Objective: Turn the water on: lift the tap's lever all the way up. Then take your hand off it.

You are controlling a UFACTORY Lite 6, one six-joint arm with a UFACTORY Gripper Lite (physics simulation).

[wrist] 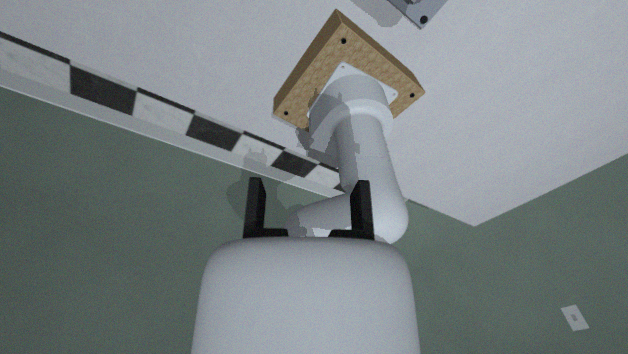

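Where they show: hand, tool point: (308,209); arm's base, link origin: (351,102).
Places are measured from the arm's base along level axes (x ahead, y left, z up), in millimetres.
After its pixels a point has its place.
My gripper (308,180) @(z 342, x 124, y 188 mm) is open, its two black fingers standing wide apart with nothing between them. The tap and its lever cannot be made out in the wrist view, so where my fingers are relative to the lever does not show. A grey plate (426,9) @(z -57, x 184, y -41 mm) with a black bolt hole is cut off by the top edge; what it belongs to is hidden.
My arm's white base and links (372,145) @(z 153, x 31, y 21 mm) stand behind the fingers, on a wooden board (367,52) @(z 2, x 93, y 34 mm) bolted to the pale surface. A black-and-white tiled strip (102,92) runs along the green wall (100,225). A small white wall plate (570,311) is at the lower right.
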